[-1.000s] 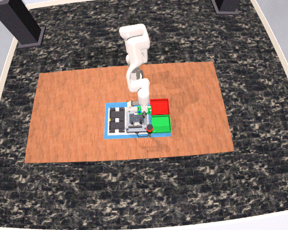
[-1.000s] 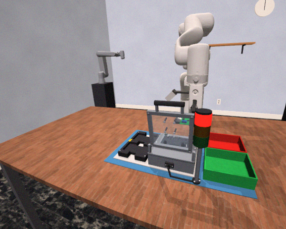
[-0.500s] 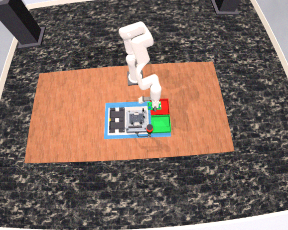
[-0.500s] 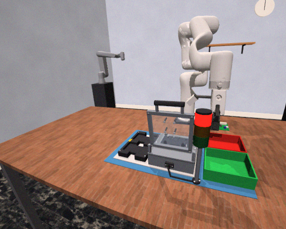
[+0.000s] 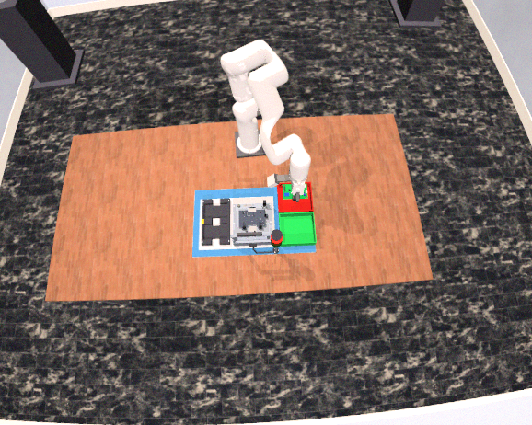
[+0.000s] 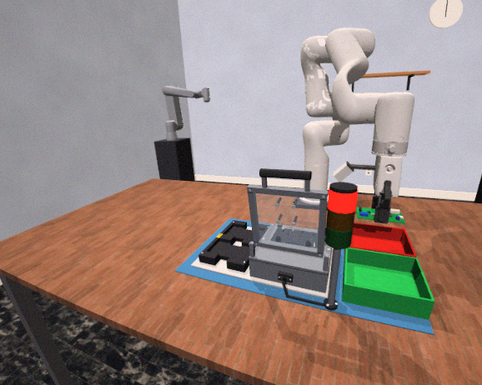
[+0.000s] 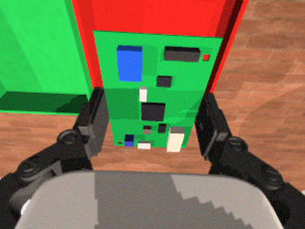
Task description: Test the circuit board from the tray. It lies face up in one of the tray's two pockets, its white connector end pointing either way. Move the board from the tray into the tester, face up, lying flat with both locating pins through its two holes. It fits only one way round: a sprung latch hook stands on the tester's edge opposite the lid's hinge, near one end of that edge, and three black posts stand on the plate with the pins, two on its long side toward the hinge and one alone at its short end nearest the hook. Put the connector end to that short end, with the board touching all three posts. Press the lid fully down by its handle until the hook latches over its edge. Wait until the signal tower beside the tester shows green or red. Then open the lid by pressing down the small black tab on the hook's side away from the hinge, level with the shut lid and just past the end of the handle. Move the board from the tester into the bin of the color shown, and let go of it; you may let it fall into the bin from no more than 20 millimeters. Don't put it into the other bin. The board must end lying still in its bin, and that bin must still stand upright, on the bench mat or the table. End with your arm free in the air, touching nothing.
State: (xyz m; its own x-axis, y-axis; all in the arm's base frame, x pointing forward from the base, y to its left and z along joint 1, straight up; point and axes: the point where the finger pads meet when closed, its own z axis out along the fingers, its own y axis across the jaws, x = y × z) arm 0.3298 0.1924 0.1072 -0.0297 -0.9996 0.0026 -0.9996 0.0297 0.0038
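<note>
My hand is 10 mm above the green circuit board. The rest, counted from my hand: red bin (110 mm below); small black tab (40 mm ahead, 140 mm to the right, 30 mm below); green bin (150 mm ahead, 110 mm below).
</note>
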